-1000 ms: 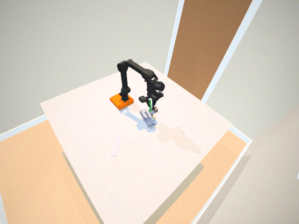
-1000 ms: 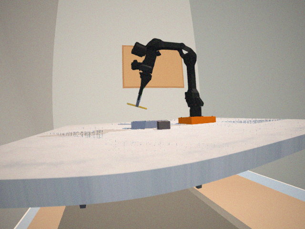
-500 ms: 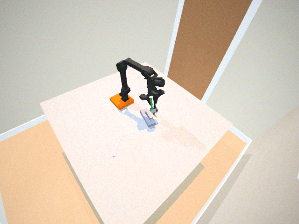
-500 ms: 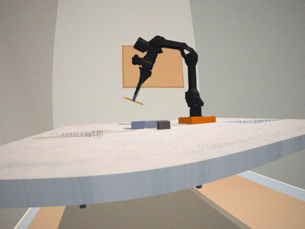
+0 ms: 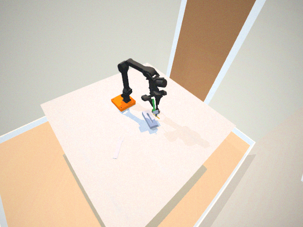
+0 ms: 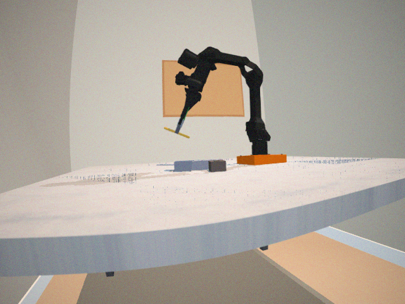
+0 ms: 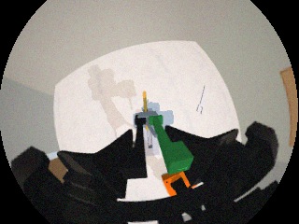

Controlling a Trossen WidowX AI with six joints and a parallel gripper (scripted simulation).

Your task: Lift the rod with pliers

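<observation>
Now: the black handle 10 mm to the left of my gripper tip. The rest, counted from my gripper tip: pale blue channel block 210 mm below, 40 mm behind, 10 mm to the left; yellow rod 80 mm below, 30 mm ahead, 10 mm to the right; grey holster 210 mm below, 120 mm to the left, 60 mm behind.
</observation>
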